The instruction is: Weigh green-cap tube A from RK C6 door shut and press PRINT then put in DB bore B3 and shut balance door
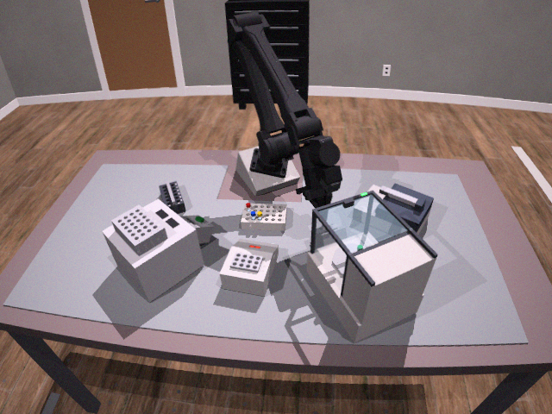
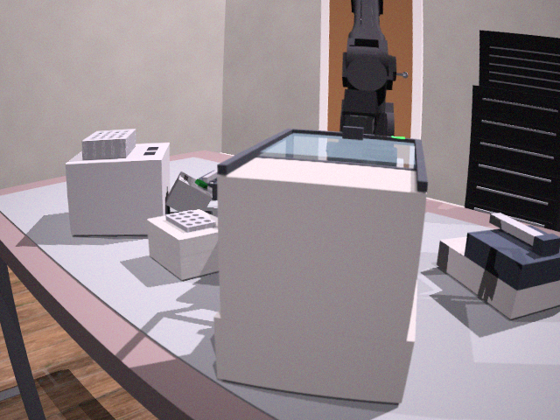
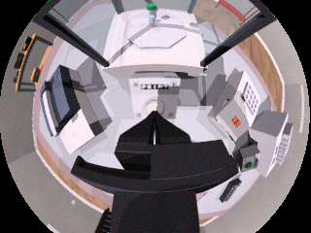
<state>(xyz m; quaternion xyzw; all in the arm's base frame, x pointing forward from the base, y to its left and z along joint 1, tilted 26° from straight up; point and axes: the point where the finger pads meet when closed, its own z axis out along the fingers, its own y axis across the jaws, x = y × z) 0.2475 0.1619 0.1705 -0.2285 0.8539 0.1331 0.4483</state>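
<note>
The glass door pane is 11 cm ahead of my hand, 7 cm to the left of it and 12 cm above it. Round my hand: dry block (14 cm ahead, 17 cm to the right, 6 cm below); spectrophotometer (13 cm behind, 21 cm to the left, 2 cm below); tube rack RK (7 cm behind, 18 cm to the right, 7 cm below).
</note>
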